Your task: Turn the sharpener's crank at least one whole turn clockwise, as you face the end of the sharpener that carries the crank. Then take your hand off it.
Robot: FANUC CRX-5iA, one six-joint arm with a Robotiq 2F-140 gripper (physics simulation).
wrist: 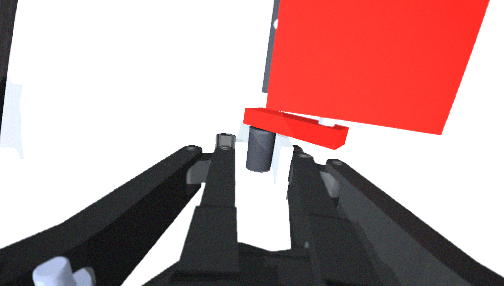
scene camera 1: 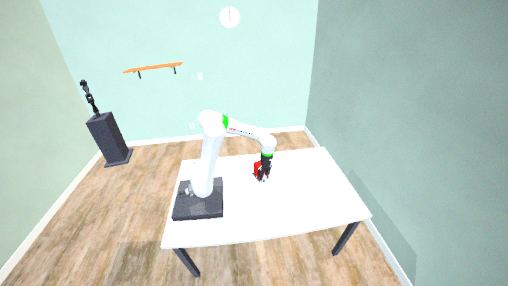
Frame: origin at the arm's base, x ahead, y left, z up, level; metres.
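Seen in the pictures: gripper, between the fingertips: (wrist: pixel 260 137) (scene camera 1: pixel 262 182).
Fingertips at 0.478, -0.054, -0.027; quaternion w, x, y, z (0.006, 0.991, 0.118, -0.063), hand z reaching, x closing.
Offsets run from my fingertips to a thing's top centre, as dx, dy, dz. "pt": to the spot under its first point. Level surfaces: height alone.
The red sharpener {pt -0.009, +0.101, +0.063} (scene camera 1: pixel 257 169) (wrist: pixel 370 60) stands on the white table, partly hidden by the gripper in the scene view. In the wrist view its red crank arm (wrist: pixel 300 128) lies across the near end, slanting slightly down to the right, with a pale pivot near its right end. The dark cylindrical crank handle {pt +0.004, +0.002, +0.040} (wrist: pixel 260 150) sticks out from the arm's left end, toward the camera. My gripper (scene camera 1: pixel 263 178) (wrist: pixel 260 137) is shut on the crank handle, with a pale finger pad on each side of it.
The white table {dz -0.029} (scene camera 1: pixel 295 210) carries the robot's dark base plate (scene camera 1: pixel 197 209) at its left. A dark strip {pt -0.017, +0.065, -0.021} (wrist: pixel 269 65) runs along the sharpener's left side. A dark pedestal (scene camera 1: pixel 108 137) with a small black arm stands on the floor, away from the table.
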